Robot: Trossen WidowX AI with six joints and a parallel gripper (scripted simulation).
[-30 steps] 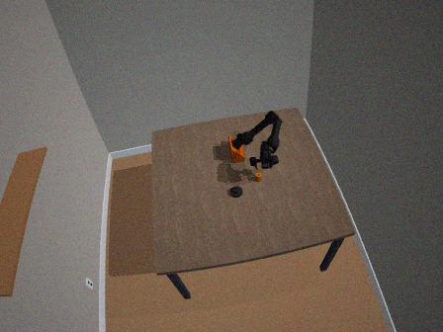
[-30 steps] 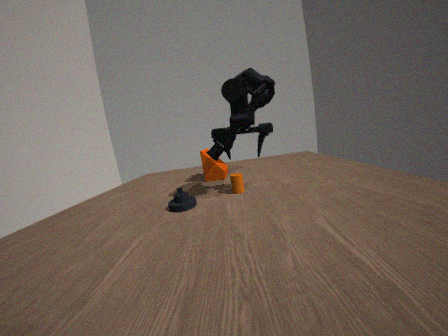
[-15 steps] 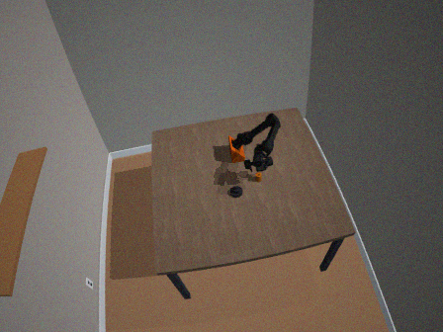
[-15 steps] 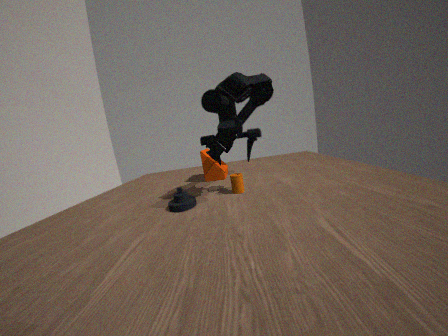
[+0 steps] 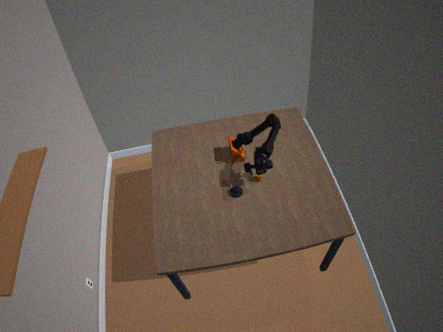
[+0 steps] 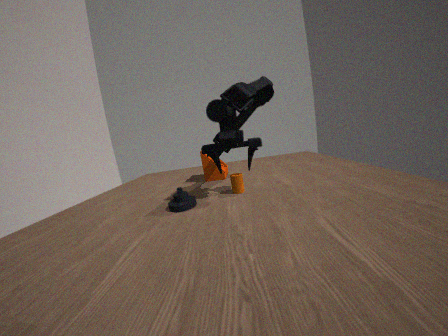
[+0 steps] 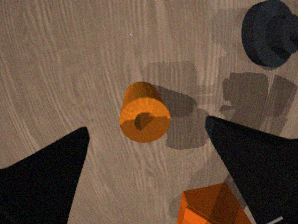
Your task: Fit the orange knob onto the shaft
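My gripper tip is now 4 cm above the orange knob. Round my gripper tip: dark round pedestal (17 cm to the right, 8 cm ahead, 4 cm below).
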